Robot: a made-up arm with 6 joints. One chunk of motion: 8 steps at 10 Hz.
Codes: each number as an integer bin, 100 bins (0 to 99) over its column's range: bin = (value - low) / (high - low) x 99, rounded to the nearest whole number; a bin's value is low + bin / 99 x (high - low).
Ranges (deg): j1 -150.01..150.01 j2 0..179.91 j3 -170..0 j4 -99.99..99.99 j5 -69.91..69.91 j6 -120.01..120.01
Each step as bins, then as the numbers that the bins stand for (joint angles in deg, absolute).
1 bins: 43 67 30 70 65 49
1 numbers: -19.70 121.76 -118.48 41.41 21.89 -1.21
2 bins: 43 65 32 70 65 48
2 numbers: -19.70 118.12 -115.05 41.41 21.89 -3.64
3 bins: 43 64 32 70 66 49
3 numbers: -19.70 116.31 -115.05 41.41 23.30 -1.21
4 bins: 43 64 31 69 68 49
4 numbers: -19.70 116.31 -116.77 39.39 26.13 -1.21
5 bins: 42 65 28 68 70 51
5 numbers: -22.73 118.12 -121.92 37.37 28.95 3.64
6 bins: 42 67 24 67 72 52
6 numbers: -22.73 121.76 -128.79 35.35 31.78 6.06
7 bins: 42 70 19 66 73 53
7 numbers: -22.73 127.21 -137.37 33.33 33.19 8.49
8 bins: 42 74 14 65 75 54
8 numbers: -22.73 134.48 -145.96 31.31 36.01 10.91
